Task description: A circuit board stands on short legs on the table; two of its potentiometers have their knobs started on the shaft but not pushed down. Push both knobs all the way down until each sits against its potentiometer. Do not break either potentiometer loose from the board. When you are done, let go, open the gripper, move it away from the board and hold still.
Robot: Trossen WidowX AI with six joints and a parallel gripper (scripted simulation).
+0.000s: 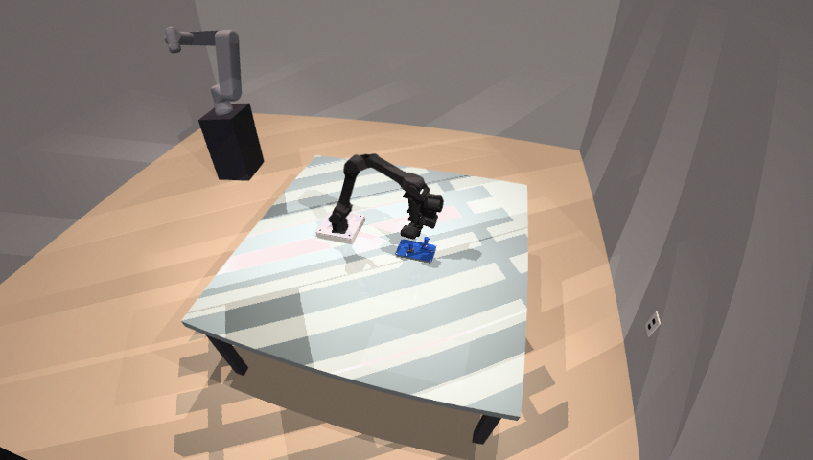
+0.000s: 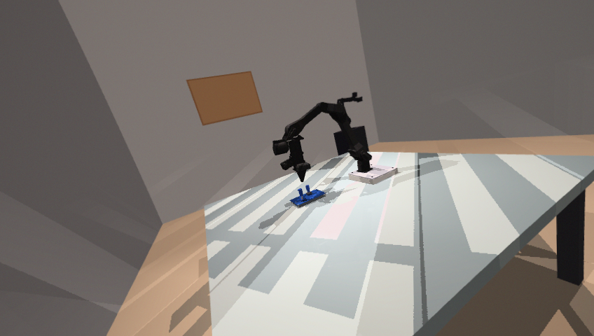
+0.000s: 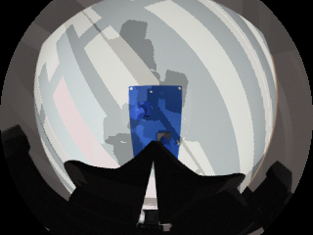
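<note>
Now: the blue knob 3 cm ahead of my gripper tip, 2 cm to the left of it and 4 cm below it.
</note>
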